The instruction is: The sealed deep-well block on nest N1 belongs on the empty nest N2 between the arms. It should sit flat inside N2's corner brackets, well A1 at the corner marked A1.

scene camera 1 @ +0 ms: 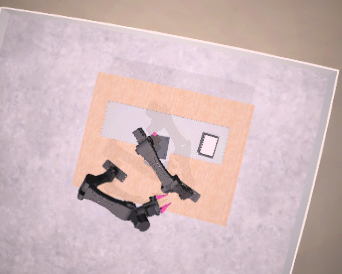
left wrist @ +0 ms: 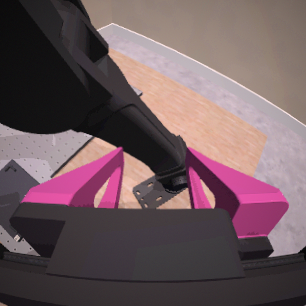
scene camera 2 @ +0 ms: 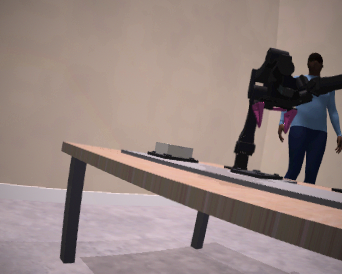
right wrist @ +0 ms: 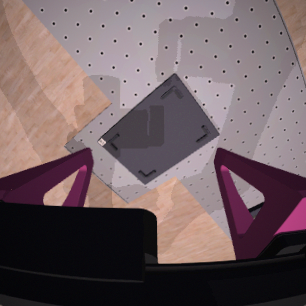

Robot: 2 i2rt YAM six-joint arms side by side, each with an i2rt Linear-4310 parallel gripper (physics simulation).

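Frame: origin at the left arm's base, x ahead, y left, z up, level; millimetres.
Where they show: left gripper, fingertip midpoint: [scene camera 1: 169, 198] [left wrist: 154, 153]; right gripper, fingertip midpoint: [scene camera 2: 272, 130] [right wrist: 153, 154]; left arm's base, link origin: [scene camera 1: 114, 170]; right arm's base, link origin: [scene camera 1: 187, 190] [left wrist: 171, 180].
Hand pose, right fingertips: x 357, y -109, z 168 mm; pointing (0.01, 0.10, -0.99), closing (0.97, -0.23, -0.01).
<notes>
Each offset is from my right fingertips to the top centre of the thing. "spot": to the spot under its first point. Level surfaces: height alone.
The sealed block @(216 mm ahead, 319 mm right, 101 mm down) [scene camera 1: 208, 145] [scene camera 2: 173, 149] has a pale top and sits on dark nest N1 [scene camera 1: 201, 144] [scene camera 2: 187, 159]; the right arm hides it in the left wrist view. Nest N2 @(6 mm back, 51 mm right, 137 mm down) [scene camera 1: 162, 146] [scene camera 2: 257, 174] [left wrist: 15, 190] [right wrist: 185, 120] is a dark plate with four corner brackets, bare, with a small white label @(spot: 97 mm back, 39 mm right, 143 mm down) [right wrist: 102, 142] at one corner. My right gripper [scene camera 2: 272, 128] [right wrist: 153, 154] is wide open, empty, high above N2; one pink fingertip [scene camera 1: 155, 134] shows in scene camera 1. My left gripper [scene camera 1: 168, 200] is partly open and empty, beside the right arm's base.
The nests stand on a grey perforated plate @(155 mm down) [scene camera 1: 115, 117] [left wrist: 30, 145] [right wrist: 250, 30] on the wooden table @(168 mm down) [scene camera 1: 90, 110] [scene camera 2: 125, 160]. The right arm [scene camera 1: 160, 167] [left wrist: 145, 127] reaches across between its base and N2, close to the left gripper. A person [scene camera 2: 312, 110] stands behind the table.
</notes>
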